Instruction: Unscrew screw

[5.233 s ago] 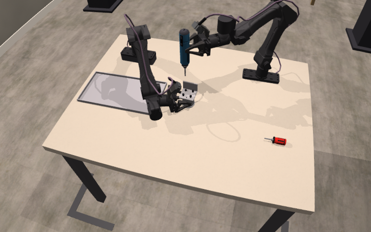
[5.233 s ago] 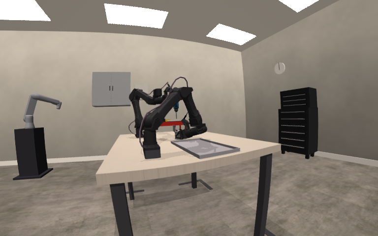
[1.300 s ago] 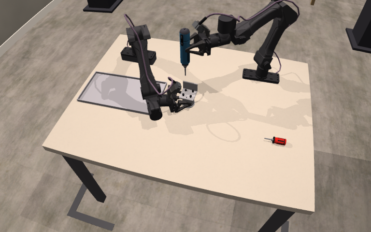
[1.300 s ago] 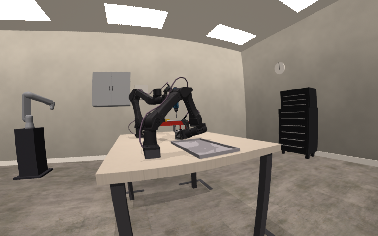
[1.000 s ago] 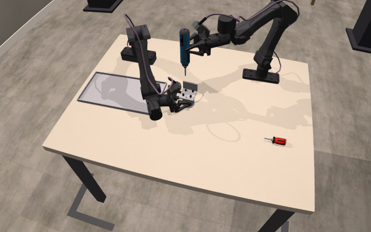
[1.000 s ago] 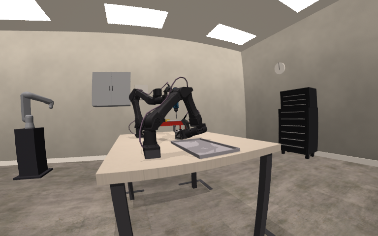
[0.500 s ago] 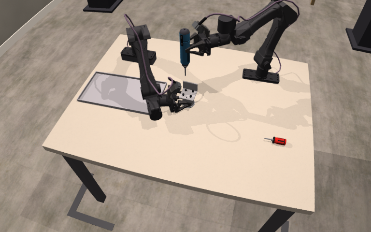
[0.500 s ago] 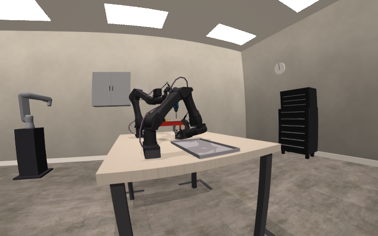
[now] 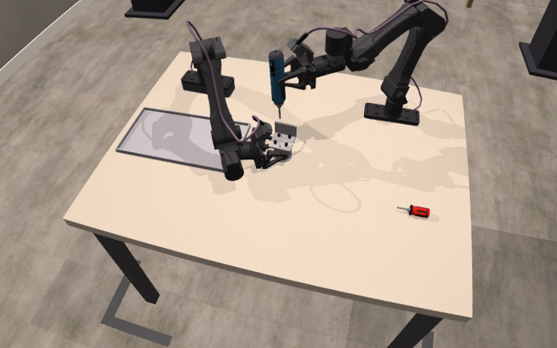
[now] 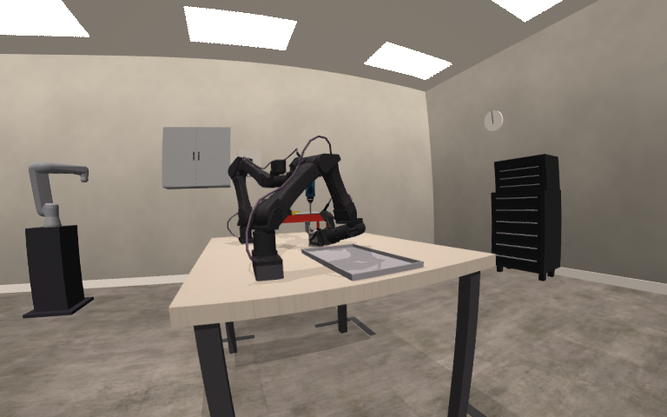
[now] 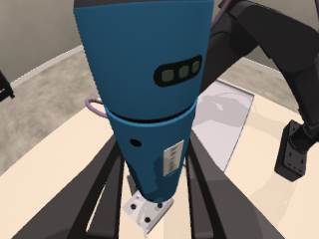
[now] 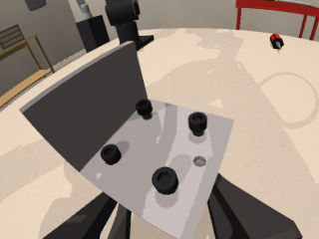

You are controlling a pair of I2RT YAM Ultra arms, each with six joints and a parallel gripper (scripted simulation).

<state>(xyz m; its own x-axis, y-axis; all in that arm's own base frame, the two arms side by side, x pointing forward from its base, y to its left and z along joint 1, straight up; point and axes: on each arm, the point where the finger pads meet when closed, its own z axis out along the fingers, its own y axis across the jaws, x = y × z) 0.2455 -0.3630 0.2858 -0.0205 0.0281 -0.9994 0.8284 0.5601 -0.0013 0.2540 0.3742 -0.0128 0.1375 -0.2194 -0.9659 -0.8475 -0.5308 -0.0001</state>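
My right gripper is now 50 mm below the grey L-shaped bracket. Round my right hand: shallow grey tray 350 mm to the right, 20 mm below; small red-handled screwdriver 430 mm to the left, 140 mm ahead, 10 mm below.
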